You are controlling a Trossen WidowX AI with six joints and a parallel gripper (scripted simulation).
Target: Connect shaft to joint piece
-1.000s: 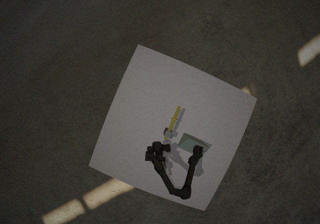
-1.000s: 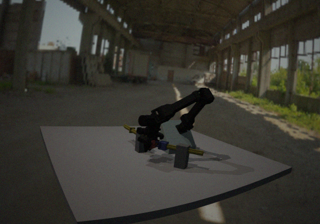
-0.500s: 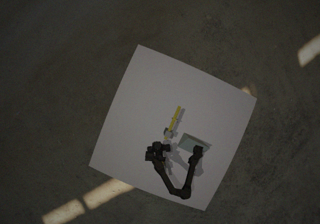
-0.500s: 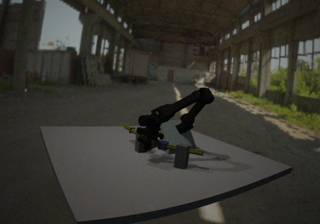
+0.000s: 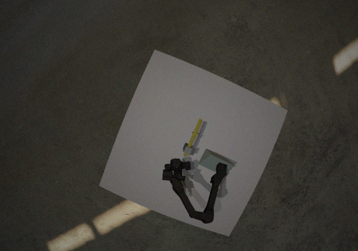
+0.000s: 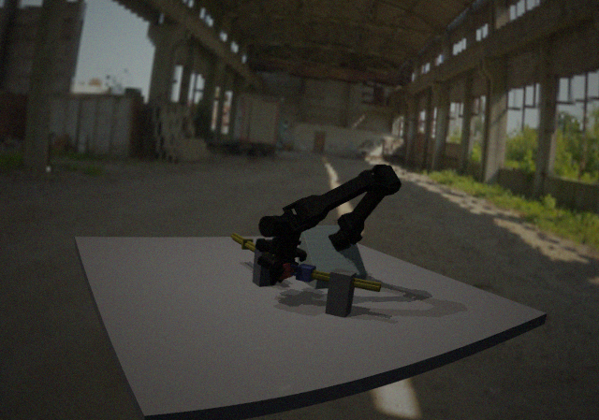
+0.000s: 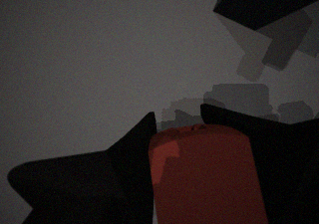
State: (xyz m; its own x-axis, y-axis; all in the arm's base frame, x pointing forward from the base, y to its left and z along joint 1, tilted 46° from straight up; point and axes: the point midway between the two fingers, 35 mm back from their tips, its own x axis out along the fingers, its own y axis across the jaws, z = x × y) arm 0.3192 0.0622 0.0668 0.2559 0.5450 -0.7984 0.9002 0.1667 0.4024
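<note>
Right now the red joint piece is 40 mm above my gripper tip, 20 mm to the left of it and 10 mm behind it.
</note>
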